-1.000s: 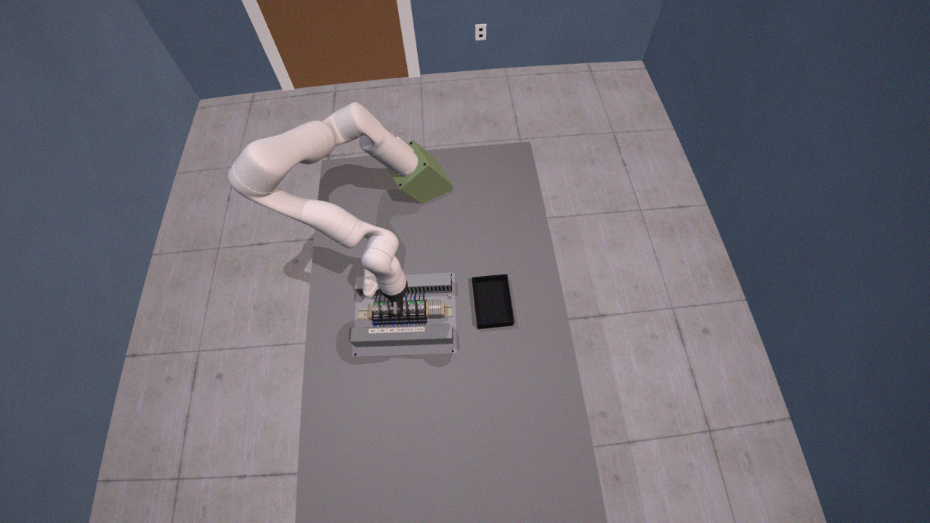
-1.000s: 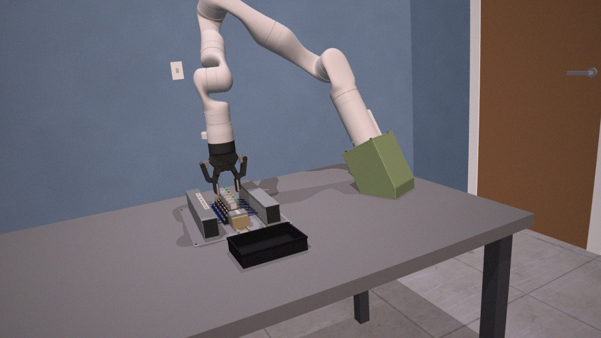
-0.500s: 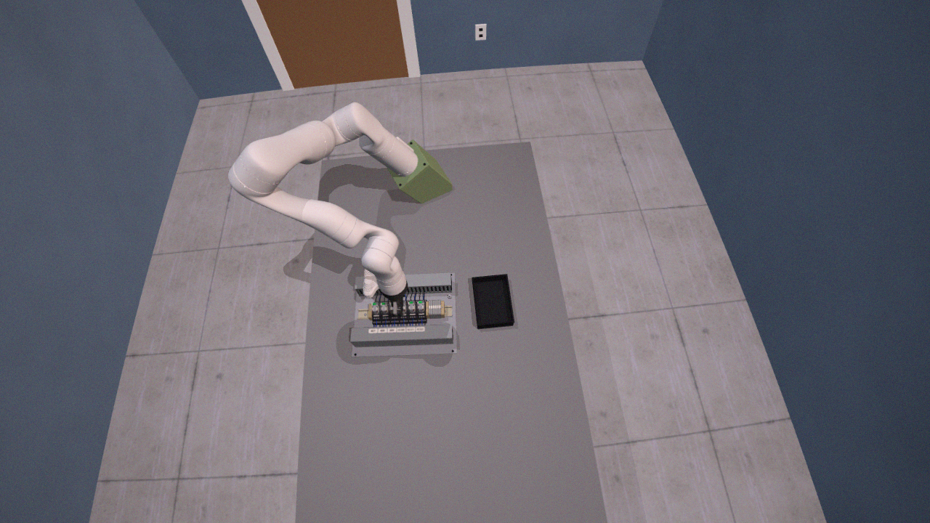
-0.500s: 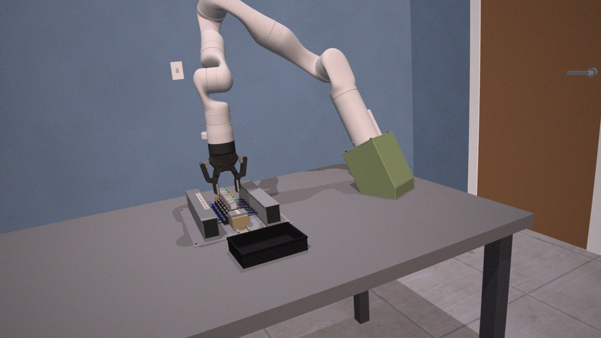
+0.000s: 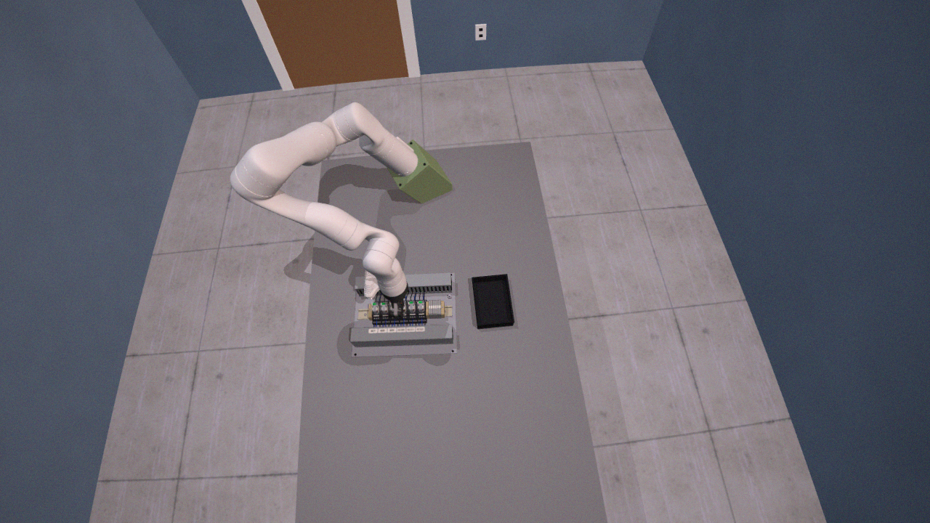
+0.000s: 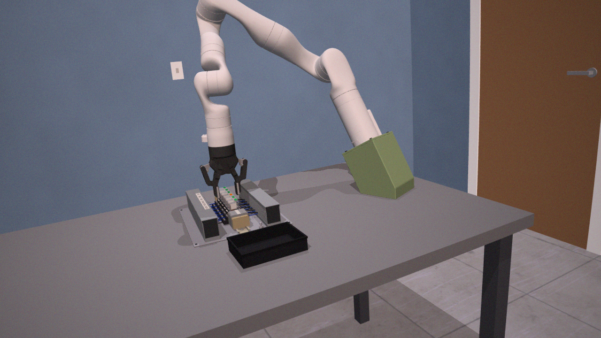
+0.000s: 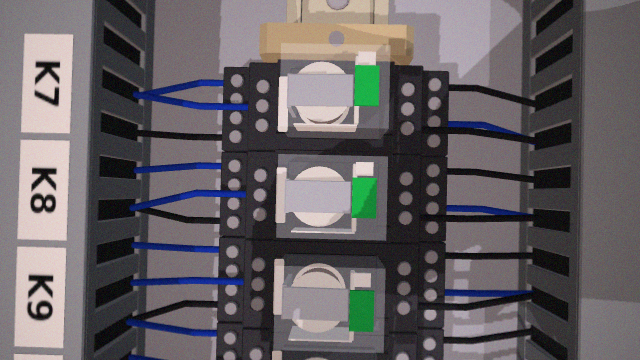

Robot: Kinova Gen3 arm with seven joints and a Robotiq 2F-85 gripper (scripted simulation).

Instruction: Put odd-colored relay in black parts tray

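Now: the relay 3 cm below my hand. From my hand the other things lie so: black parts tray 28 cm to the left, 6 cm below, 2 cm behind; then relay panel 5 cm below.
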